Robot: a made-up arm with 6 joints. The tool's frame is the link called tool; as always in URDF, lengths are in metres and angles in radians.
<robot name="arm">
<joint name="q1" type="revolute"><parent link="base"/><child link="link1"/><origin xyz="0.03 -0.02 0.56"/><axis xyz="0 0 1"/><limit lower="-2.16" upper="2.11" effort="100" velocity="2.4"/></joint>
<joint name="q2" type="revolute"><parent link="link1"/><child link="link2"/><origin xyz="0.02 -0.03 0.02" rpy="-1.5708 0 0"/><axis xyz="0 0 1"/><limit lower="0.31" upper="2.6" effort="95" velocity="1.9"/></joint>
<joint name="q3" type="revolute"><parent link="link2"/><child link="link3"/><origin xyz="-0.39 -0.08 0"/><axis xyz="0 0 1"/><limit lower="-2.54" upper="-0.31" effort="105" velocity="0.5"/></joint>
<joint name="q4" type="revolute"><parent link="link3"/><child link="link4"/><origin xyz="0.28 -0.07 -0.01" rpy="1.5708 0 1.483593"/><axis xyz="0 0 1"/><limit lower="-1.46" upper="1.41" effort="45" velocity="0.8"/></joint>
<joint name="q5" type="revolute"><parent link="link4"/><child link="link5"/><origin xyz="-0.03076 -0.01 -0.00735" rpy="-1.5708 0 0"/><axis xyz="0 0 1"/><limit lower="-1.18" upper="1.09" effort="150" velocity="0.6"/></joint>
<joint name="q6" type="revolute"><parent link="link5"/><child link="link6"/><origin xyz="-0.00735 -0.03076 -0.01" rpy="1.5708 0 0"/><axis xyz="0 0 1"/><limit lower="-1.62" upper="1.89" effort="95" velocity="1.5"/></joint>
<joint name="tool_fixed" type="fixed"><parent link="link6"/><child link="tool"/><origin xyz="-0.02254 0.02 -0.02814" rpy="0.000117 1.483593 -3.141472"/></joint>
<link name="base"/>
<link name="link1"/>
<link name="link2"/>
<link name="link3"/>
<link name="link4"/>
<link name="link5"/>
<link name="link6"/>
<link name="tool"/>
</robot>
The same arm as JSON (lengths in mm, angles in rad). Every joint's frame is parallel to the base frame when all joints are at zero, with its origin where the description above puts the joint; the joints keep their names.
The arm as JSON. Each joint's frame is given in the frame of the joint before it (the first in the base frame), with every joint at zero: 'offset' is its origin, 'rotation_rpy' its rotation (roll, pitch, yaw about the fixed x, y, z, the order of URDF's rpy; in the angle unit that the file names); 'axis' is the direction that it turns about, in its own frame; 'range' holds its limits. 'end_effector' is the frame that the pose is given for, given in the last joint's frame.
{"length_unit": "mm", "angle_unit": "rad", "chain": [
  {"id": "q1", "offset": [30.0, -20.0, 560.0], "rotation_rpy": [0.0, 0.0, 0.0], "axis": [0.0, 0.0, 1.0], "range": [-2.16, 2.11]},
  {"id": "q2", "offset": [20.0, -30.0, 20.0], "rotation_rpy": [0.0, 0.0, 0.0], "axis": [0.0, 1.0, 0.0], "range": [0.31, 2.6]},
  {"id": "q3", "offset": [-390.0, 0.0, 80.0], "rotation_rpy": [0.0, 0.0, 0.0], "axis": [0.0, 1.0, 0.0], "range": [-2.54, -0.31]},
  {"id": "q4", "offset": [280.0, -10.0, 70.0], "rotation_rpy": [0.0, 0.0, 0.0], "axis": [0.9962, 0.0, 0.0871], "range": [-1.46, 1.41]},
  {"id": "q5", "offset": [-10.0, -10.0, 30.0], "rotation_rpy": [0.0, 0.0, 0.0], "axis": [0.0, 1.0, 0.0], "range": [-1.18, 1.09]},
  {"id": "q6", "offset": [30.0, -10.0, 10.0], "rotation_rpy": [0.0, 0.0, 0.0], "axis": [0.9962, 0.0, 0.0871], "range": [-1.62, 1.89]}
], "end_effector": {"offset": [-30.0, 20.0, 20.0], "rotation_rpy": [0.0, 0.0, -3.1416]}}

